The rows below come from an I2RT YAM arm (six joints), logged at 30 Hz.
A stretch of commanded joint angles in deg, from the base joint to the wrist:
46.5, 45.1, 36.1, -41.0, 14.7, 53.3
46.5, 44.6, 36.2, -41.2, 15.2, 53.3
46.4, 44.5, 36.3, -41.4, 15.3, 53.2
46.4, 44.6, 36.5, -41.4, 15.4, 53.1
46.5, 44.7, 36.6, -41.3, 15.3, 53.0
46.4, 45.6, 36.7, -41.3, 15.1, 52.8
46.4, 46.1, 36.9, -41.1, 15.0, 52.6
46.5, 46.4, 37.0, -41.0, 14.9, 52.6
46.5, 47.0, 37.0, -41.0, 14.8, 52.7
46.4, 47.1, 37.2, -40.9, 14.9, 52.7
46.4, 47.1, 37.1, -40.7, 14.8, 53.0
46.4, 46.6, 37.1, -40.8, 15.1, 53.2
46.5, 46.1, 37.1, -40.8, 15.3, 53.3
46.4, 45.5, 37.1, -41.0, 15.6, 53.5
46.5, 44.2, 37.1, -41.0, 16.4, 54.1
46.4, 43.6, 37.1, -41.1, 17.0, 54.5
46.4, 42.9, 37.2, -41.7, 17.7, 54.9
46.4, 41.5, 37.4, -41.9, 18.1, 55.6
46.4, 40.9, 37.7, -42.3, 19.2, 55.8
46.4, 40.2, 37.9, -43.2, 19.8, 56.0
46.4, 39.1, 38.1, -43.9, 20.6, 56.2
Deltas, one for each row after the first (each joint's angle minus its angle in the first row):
0.0, -0.5, 0.1, -0.2, 0.5, 0.0
-0.1, -0.6, 0.2, -0.4, 0.6, -0.1
-0.1, -0.5, 0.4, -0.4, 0.7, -0.2
0.0, -0.4, 0.5, -0.3, 0.6, -0.3
-0.1, 0.5, 0.6, -0.3, 0.4, -0.5
-0.1, 1.0, 0.8, -0.1, 0.3, -0.7
0.0, 1.3, 0.9, 0.0, 0.2, -0.7
0.0, 1.9, 0.9, 0.0, 0.1, -0.6
-0.1, 2.0, 1.1, 0.1, 0.2, -0.6
-0.1, 2.0, 1.0, 0.3, 0.1, -0.3
-0.1, 1.5, 1.0, 0.2, 0.4, -0.1
0.0, 1.0, 1.0, 0.2, 0.6, 0.0
-0.1, 0.4, 1.0, 0.0, 0.9, 0.2
0.0, -0.9, 1.0, 0.0, 1.7, 0.8
-0.1, -1.5, 1.0, -0.1, 2.3, 1.2
-0.1, -2.2, 1.1, -0.7, 3.0, 1.6
-0.1, -3.6, 1.3, -0.9, 3.4, 2.3
-0.1, -4.2, 1.6, -1.3, 4.5, 2.5
-0.1, -4.9, 1.8, -2.2, 5.1, 2.7
-0.1, -6.0, 2.0, -2.9, 5.9, 2.9

